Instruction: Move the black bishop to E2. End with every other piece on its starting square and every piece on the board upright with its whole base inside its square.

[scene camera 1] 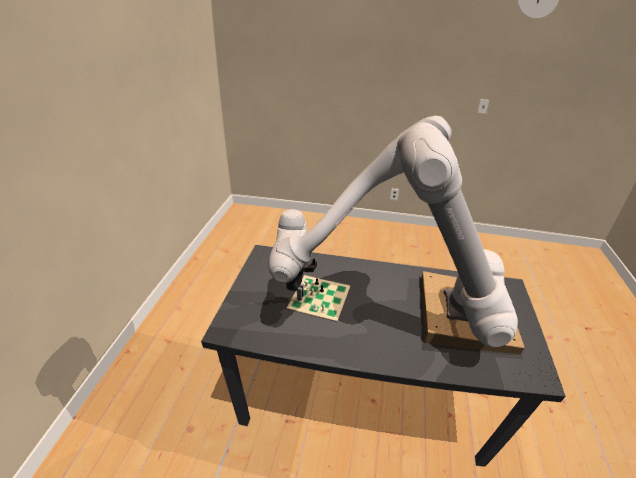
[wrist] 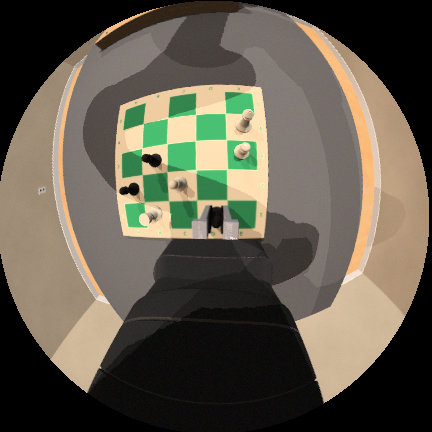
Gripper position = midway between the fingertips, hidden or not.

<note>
I see my gripper [wrist: 216,213] and a chessboard [scene camera 1: 334,295].
The chessboard also shows in the wrist view [wrist: 192,128].
</note>
